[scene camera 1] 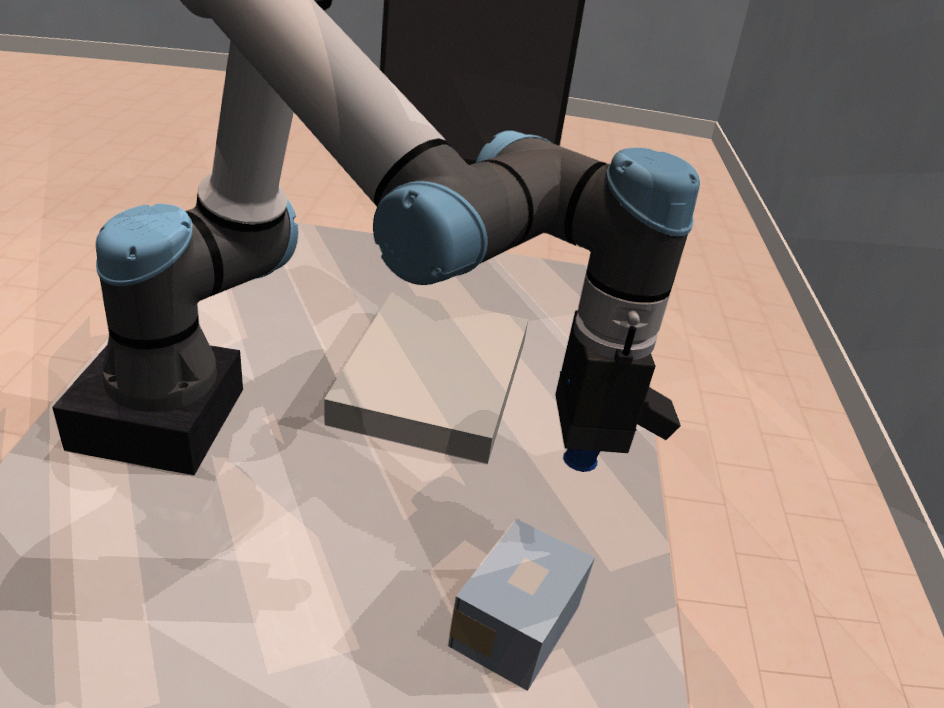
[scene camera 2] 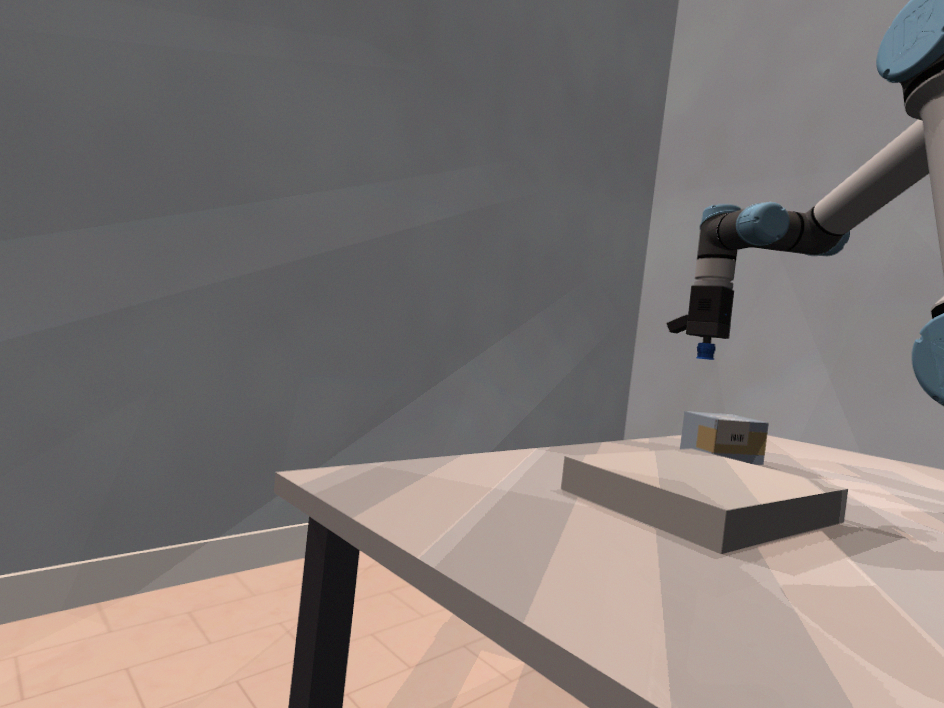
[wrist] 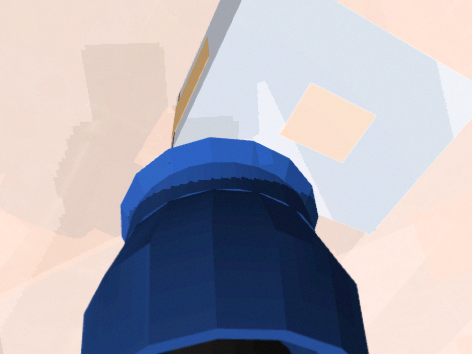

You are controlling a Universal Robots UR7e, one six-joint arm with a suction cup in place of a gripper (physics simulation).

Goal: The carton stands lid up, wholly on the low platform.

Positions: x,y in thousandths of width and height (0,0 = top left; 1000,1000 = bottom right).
Labels:
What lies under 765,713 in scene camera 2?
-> A low platform.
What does the carton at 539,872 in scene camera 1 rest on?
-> The table.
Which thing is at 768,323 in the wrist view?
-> A carton.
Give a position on my suction cup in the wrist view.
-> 467,688

